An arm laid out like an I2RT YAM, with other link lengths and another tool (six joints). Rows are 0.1 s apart.
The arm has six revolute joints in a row. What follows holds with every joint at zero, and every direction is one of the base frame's. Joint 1 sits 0.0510 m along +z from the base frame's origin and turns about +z. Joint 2 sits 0.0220 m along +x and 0.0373 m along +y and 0.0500 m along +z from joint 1 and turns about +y. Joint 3 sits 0.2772 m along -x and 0.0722 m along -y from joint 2 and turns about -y. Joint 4 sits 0.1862 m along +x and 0.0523 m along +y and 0.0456 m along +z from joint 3 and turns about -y. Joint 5 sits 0.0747 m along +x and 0.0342 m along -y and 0.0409 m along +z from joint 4 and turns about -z. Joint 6 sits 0.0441 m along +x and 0.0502 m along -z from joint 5 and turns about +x. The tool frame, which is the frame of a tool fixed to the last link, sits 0.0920 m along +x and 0.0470 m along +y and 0.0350 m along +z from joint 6; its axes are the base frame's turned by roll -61.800, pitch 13.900 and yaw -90.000 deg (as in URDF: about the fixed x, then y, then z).
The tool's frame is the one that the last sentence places.
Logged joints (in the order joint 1, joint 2, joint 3, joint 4, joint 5, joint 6), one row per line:
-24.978, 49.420, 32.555, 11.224, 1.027, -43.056
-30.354, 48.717, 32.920, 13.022, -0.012, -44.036
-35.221, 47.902, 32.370, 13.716, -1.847, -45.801
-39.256, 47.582, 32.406, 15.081, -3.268, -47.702
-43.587, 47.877, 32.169, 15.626, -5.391, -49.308
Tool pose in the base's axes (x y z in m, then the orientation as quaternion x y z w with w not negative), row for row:
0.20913, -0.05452, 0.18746, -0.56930, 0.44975, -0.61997, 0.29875
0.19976, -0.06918, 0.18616, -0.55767, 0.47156, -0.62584, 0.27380
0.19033, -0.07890, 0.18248, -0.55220, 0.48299, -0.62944, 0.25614
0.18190, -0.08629, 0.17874, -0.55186, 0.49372, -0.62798, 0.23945
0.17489, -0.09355, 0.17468, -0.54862, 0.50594, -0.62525, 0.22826
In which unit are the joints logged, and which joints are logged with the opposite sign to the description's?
The joints are logged in degrees. Opposite sign: joint 4.
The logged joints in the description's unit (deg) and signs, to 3 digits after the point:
-24.978, 49.420, 32.555, -11.224, 1.027, -43.056
-30.354, 48.717, 32.920, -13.022, -0.012, -44.036
-35.221, 47.902, 32.370, -13.716, -1.847, -45.801
-39.256, 47.582, 32.406, -15.081, -3.268, -47.702
-43.587, 47.877, 32.169, -15.626, -5.391, -49.308

